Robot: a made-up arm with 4 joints.
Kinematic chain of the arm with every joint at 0, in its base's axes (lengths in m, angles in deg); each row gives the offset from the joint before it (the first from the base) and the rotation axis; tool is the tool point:
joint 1: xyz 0 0 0.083 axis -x
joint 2: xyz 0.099 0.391 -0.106 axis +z
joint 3: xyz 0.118 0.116 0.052 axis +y
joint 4: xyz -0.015 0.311 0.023 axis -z
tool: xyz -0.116 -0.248 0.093
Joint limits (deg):
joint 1: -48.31..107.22
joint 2: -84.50..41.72
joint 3: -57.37..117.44
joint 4: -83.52..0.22
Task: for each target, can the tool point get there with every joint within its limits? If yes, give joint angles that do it. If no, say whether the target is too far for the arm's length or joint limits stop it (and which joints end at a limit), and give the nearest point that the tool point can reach.
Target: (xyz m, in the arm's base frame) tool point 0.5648 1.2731 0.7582
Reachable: no: too far | nearest point 0.2871 0.7211 0.4655 | short by 0.684 m
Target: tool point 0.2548 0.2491 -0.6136
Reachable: yes | joints 70.17 30.76 20.24 -65.96
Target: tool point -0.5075 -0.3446 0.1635
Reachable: no: joint limits stop it (at a limit: joint 1, joint 2, joint 3, joint 4) | nearest point -0.0584 -0.2434 -0.3557 | short by 0.694 m
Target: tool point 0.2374 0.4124 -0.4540
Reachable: yes | joints 51.08 30.35 35.95 -49.01
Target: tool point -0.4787 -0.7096 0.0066
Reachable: no: joint limits stop it (at a limit: joint 1, joint 2, joint 3, joint 4) | nearest point 0.0000 -0.4899 -0.4801 | short by 0.717 m
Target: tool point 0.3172 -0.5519 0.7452
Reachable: no: joint limits stop it (at a limit: joint 1, joint 2, joint 4) | nearest point 0.3970 0.0294 0.4005 | short by 0.680 m
